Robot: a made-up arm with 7 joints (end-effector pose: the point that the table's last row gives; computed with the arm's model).
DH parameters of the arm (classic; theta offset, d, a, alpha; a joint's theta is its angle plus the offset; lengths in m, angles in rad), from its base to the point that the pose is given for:
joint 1: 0 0.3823 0 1.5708
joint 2: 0 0.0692 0 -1.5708
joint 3: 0 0.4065 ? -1.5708
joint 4: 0 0.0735 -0.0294 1.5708
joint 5: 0 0.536 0 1.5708
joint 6: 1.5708 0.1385 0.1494 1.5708
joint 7: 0 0.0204 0 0
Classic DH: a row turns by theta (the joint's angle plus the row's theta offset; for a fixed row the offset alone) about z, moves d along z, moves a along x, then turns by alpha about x.
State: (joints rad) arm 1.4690 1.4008 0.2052 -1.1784 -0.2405 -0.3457 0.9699
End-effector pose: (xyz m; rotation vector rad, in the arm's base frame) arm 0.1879 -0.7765 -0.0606 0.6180 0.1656 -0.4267
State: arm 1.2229 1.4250 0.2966 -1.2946 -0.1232 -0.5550 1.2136
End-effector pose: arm 0.0554 -0.7683 -0.0620 0.5771 -0.1882 -0.4618
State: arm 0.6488 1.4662 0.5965 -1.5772 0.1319 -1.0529 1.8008
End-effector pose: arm -0.1997 -0.6862 -0.0048 0.0422 -0.7666 -0.5955
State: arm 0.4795 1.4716 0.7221 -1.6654 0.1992 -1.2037 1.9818
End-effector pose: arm -0.2575 -0.6549 0.0372 -0.1972 -0.8344 -0.6269
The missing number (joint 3, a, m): 0.0245
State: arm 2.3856 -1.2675 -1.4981 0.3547 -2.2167 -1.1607 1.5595
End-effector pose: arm -0.6684 0.7372 0.6491 0.1623 1.8018 -1.8917
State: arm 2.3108 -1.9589 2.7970 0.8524 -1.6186 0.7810 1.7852
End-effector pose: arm -0.6465 0.8429 0.4300 -2.0225 -0.5377 2.1588
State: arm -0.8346 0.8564 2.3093 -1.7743 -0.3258 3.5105 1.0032
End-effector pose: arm -0.2284 -0.1658 0.7867 2.8992 0.7844 0.4161
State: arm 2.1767 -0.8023 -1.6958 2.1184 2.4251 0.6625 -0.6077
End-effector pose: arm 0.4966 0.3590 0.3095 -1.7758 0.1398 -0.6524
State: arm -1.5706 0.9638 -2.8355 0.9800 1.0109 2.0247 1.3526
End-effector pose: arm -0.0853 0.8080 0.3915 -1.5144 0.9441 0.5601
